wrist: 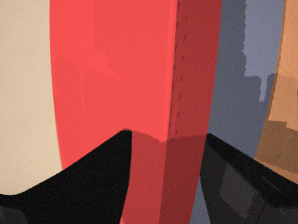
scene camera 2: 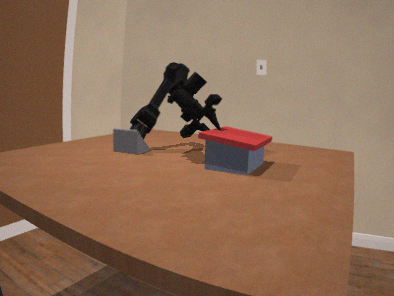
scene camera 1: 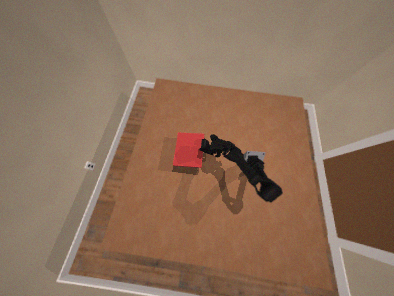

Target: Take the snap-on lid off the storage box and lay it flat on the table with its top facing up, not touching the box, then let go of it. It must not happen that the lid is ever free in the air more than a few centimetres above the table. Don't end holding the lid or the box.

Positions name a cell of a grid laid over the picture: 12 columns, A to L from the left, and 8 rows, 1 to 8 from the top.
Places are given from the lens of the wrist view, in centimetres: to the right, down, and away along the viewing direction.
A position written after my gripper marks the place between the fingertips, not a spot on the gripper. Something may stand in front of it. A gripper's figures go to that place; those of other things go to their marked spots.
my gripper (wrist: G6): 1, 1, 10
red lid (wrist: G3): 0, -1, 8
